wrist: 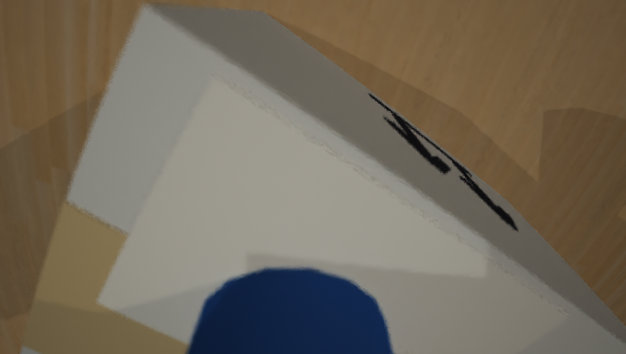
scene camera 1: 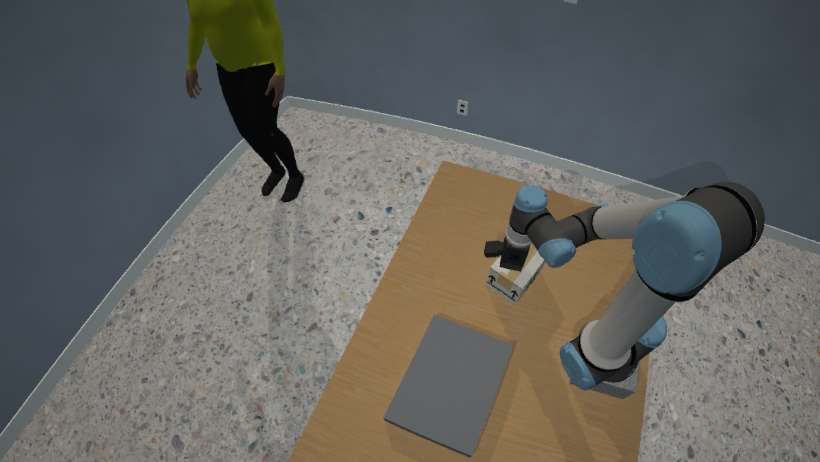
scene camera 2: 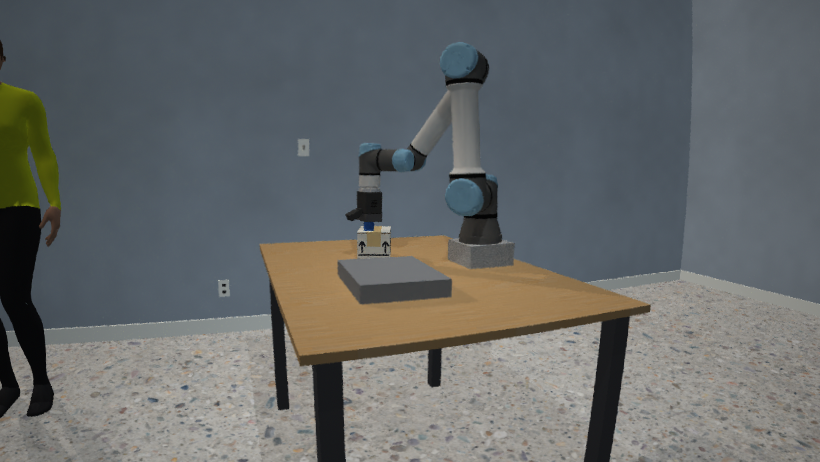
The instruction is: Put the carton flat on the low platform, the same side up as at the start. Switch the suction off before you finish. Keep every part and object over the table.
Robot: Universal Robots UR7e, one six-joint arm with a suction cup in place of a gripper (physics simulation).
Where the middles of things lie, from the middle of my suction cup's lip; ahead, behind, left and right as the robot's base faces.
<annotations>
Right now my suction cup is 3 cm past the carton [scene camera 1: 510, 284], 2 cm to the left of it and 6 cm above it. The rest, counted from my suction cup: low grey platform [scene camera 1: 445, 396] 10 cm ahead, 36 cm to the left, 9 cm below.
</annotations>
